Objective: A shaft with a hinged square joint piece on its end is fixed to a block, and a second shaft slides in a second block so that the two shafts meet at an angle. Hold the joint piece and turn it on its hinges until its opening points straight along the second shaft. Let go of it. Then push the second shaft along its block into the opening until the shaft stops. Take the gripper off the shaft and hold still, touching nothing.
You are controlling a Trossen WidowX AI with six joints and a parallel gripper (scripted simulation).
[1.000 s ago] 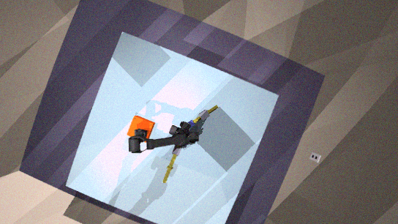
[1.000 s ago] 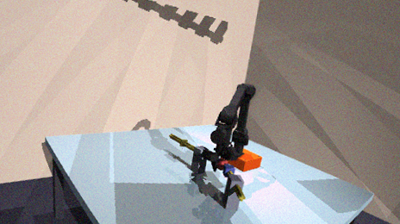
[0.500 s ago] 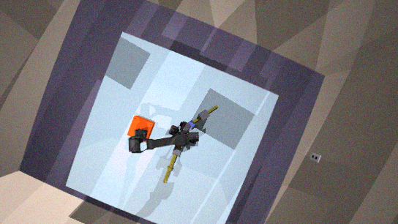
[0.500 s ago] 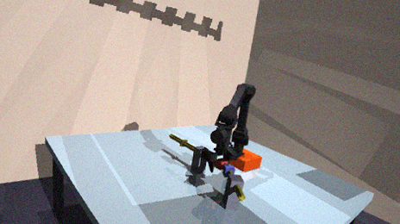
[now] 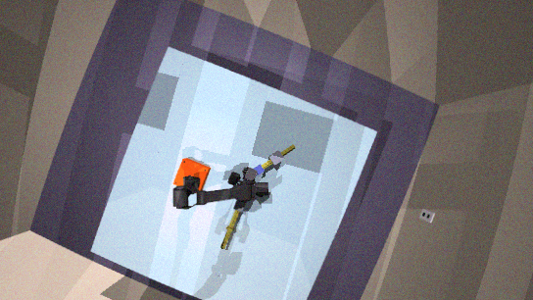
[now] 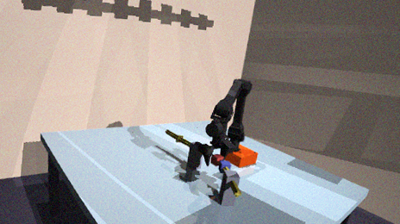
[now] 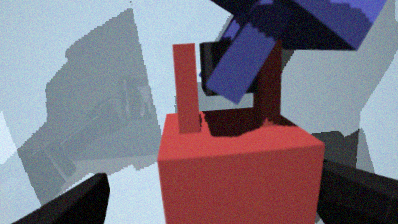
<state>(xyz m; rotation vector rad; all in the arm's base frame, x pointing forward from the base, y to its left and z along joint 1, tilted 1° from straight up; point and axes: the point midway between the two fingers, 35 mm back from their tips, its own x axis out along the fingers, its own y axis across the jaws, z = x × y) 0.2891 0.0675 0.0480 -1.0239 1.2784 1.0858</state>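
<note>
My gripper tip is 10 mm short of the red joint piece, 20 mm to the right of it and 30 mm below it.
</note>
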